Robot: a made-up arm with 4 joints. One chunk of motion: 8 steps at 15 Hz.
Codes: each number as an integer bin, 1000 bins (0 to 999) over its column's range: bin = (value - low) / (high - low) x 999, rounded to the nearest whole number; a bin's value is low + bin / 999 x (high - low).
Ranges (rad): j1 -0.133..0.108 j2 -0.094..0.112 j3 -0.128..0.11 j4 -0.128..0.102
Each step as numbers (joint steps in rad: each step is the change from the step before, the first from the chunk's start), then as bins.
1 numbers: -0.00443 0.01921 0.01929 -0.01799
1 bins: 533 549 618 478
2 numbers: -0.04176 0.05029 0.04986 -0.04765
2 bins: 378 700 747 349
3 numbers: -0.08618 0.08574 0.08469 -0.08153
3 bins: 194 872 893 202
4 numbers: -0.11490 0.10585 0.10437 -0.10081
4 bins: 75 969 975 118
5 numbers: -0.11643 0.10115 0.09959 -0.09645
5 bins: 69 946 955 137
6 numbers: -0.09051 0.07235 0.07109 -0.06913
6 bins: 176 807 836 256
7 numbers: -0.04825 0.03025 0.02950 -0.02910
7 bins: 351 603 661 430
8 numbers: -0.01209 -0.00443 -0.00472 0.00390
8 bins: 501 434 517 573
